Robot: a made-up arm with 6 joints. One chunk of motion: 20 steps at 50 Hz.
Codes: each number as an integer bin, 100 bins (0 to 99) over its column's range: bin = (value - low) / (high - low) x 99, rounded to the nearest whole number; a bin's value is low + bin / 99 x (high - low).
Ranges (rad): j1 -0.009..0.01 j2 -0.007..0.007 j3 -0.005..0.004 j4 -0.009..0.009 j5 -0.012..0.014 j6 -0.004..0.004
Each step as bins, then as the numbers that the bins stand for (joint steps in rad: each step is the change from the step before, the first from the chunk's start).
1 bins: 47 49 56 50 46 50
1 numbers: 0.00002 -0.00007 0.00009 0.00009 0.00008 0.00004
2 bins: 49 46 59 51 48 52
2 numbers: 0.00040 -0.00049 0.00036 0.00027 0.00061 0.00020
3 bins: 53 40 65 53 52 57
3 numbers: 0.00117 -0.00134 0.00091 0.00064 0.00166 0.00061
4 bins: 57 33 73 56 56 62
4 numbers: 0.00194 -0.00233 0.00164 0.00118 0.00271 0.00101
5 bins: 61 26 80 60 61 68
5 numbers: 0.00271 -0.00332 0.00227 0.00191 0.00402 0.00149
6 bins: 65 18 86 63 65 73
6 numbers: 0.00347 -0.00445 0.00282 0.00245 0.00507 0.00190
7 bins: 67 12 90 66 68 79
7 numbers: 0.00386 -0.00530 0.00318 0.00300 0.00586 0.00238
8 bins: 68 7 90 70 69 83
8 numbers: 0.00405 -0.00601 0.00318 0.00373 0.00612 0.00271
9 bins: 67 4 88 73 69 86
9 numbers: 0.00386 -0.00643 0.00300 0.00427 0.00612 0.00295
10 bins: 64 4 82 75 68 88
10 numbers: 0.00328 -0.00643 0.00245 0.00464 0.00586 0.00311
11 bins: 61 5 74 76 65 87
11 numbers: 0.00271 -0.00629 0.00173 0.00482 0.00507 0.00303
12 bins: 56 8 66 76 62 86
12 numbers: 0.00175 -0.00587 0.00100 0.00482 0.00428 0.00295
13 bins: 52 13 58 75 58 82
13 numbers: 0.00098 -0.00516 0.00027 0.00464 0.00323 0.00263
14 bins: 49 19 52 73 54 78
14 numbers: 0.00040 -0.00431 -0.00027 0.00427 0.00218 0.00230
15 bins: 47 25 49 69 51 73
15 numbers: 0.00002 -0.00346 -0.00055 0.00355 0.00139 0.00190
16 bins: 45 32 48 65 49 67
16 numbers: -0.00036 -0.00247 -0.00064 0.00282 0.00087 0.00141
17 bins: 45 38 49 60 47 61
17 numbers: -0.00036 -0.00163 -0.00055 0.00191 0.00034 0.00093
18 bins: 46 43 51 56 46 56
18 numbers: -0.00017 -0.00092 -0.00036 0.00118 0.00008 0.00053
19 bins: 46 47 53 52 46 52
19 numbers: -0.00017 -0.00035 -0.00018 0.00045 0.00008 0.00020
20 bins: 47 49 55 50 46 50
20 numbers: 0.00002 -0.00007 0.00000 0.00009 0.00008 0.00004
